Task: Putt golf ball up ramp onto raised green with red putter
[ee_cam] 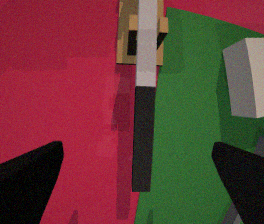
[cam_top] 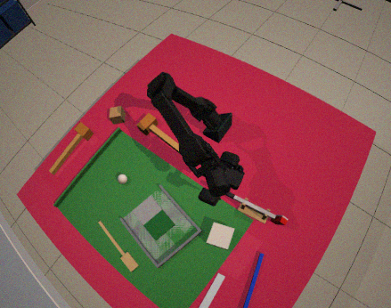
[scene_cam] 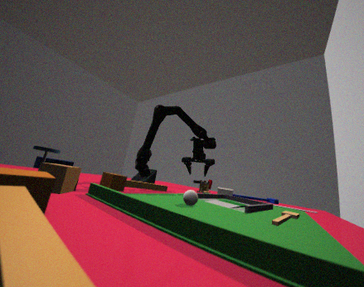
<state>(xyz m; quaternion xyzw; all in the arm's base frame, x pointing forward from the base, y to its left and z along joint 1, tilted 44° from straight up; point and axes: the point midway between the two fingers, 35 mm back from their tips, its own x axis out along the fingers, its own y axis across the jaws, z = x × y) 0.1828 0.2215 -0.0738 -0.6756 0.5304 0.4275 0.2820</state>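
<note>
The red putter is 3 cm behind my gripper tip, 11 cm to the left of it and 4 cm below it. The rest, counted from my gripper tip: white bar: 38 cm ahead, 24 cm to the left, 10 cm below; white golf ball: 24 cm ahead, 36 cm to the right, 7 cm below; blue putter: 22 cm ahead, 33 cm to the left, 8 cm below.
</note>
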